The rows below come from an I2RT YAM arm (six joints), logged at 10 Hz.
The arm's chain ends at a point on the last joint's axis. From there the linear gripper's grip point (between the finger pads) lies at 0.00 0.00 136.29 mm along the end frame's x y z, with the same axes.
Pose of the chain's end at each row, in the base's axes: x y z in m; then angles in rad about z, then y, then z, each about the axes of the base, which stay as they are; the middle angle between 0 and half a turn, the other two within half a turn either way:
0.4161 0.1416 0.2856 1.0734 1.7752 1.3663
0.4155 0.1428 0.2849 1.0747 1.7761 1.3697
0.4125 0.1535 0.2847 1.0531 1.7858 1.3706
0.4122 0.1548 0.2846 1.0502 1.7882 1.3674
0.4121 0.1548 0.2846 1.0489 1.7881 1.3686
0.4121 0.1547 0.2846 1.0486 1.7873 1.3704
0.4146 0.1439 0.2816 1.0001 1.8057 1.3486
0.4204 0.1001 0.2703 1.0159 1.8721 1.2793
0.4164 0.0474 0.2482 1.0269 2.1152 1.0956
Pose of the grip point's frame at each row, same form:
0.4432 0.2723 0.2579 1.0734 1.7752 1.3663
0.4422 0.2735 0.2571 1.0747 1.7761 1.3697
0.4390 0.2840 0.2556 1.0531 1.7858 1.3706
0.4391 0.2851 0.2552 1.0502 1.7882 1.3674
0.4388 0.2852 0.2552 1.0489 1.7881 1.3686
0.4386 0.2851 0.2553 1.0486 1.7873 1.3704
0.4438 0.2732 0.2499 1.0001 1.8057 1.3486
0.4578 0.2248 0.2299 1.0159 1.8721 1.2793
0.4697 0.1511 0.1776 1.0269 2.1152 1.0956

